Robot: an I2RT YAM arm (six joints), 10 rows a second.
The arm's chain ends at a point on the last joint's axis. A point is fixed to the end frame.
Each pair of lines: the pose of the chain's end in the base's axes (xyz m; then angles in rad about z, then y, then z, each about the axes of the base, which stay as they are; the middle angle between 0 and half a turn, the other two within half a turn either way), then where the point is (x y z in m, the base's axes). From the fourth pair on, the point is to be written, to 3 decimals.
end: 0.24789 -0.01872 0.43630 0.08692 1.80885 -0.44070
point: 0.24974 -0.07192 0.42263
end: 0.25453 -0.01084 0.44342 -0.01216 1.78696 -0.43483
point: 0.25766 -0.06504 0.43490
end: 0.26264 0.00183 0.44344 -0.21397 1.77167 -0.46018
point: 0.26641 -0.05298 0.44476
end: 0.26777 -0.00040 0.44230 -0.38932 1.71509 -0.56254
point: 0.268 -0.054 0.453
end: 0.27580 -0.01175 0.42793 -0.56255 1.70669 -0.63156
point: 0.275 -0.063 0.447
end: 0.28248 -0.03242 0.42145 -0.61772 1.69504 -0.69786
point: 0.279 -0.083 0.443
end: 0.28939 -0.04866 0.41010 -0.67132 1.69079 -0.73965
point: 0.285 -0.098 0.434
